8 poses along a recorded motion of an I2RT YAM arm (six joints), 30 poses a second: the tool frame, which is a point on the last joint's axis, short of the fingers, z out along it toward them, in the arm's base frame.
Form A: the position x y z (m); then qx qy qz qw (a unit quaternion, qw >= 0).
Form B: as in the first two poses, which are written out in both.
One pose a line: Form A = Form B
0.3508 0.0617 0.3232 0.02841 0.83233 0.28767 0.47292 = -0.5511 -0.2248 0.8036 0.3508; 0.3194 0.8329 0.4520 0.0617; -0.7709 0.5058 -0.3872 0.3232; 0 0 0 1
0.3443 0.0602 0.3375 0.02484 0.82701 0.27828 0.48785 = -0.5228 -0.2304 0.8207 0.3443; 0.3126 0.8439 0.4360 0.0602; -0.7931 0.4845 -0.3691 0.3375; 0 0 0 1
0.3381 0.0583 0.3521 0.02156 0.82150 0.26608 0.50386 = -0.4913 -0.2327 0.8393 0.3381; 0.3036 0.8575 0.4154 0.0583; -0.8164 0.4589 -0.3507 0.3521; 0 0 0 1
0.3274 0.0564 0.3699 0.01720 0.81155 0.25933 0.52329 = -0.4517 -0.2435 0.8583 0.3274; 0.2993 0.8649 0.4029 0.0564; -0.8404 0.4389 -0.3178 0.3699; 0 0 0 1
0.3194 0.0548 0.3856 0.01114 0.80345 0.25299 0.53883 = -0.4191 -0.2547 0.8715 0.3194; 0.2905 0.8717 0.3945 0.0548; -0.8602 0.4185 -0.2913 0.3856; 0 0 0 1
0.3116 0.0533 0.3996 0.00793 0.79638 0.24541 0.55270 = -0.3889 -0.2586 0.8842 0.3116; 0.2839 0.8794 0.3821 0.0533; -0.8764 0.3997 -0.2686 0.3996; 0 0 0 1
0.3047 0.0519 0.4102 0.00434 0.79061 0.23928 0.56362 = -0.3646 -0.2629 0.8933 0.3047; 0.2766 0.8855 0.3735 0.0519; -0.8891 0.3832 -0.2502 0.4102; 0 0 0 1
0.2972 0.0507 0.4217 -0.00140 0.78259 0.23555 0.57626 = -0.3359 -0.2737 0.9013 0.2972; 0.2693 0.8890 0.3703 0.0507; -0.9026 0.3671 -0.2249 0.4217; 0 0 0 1
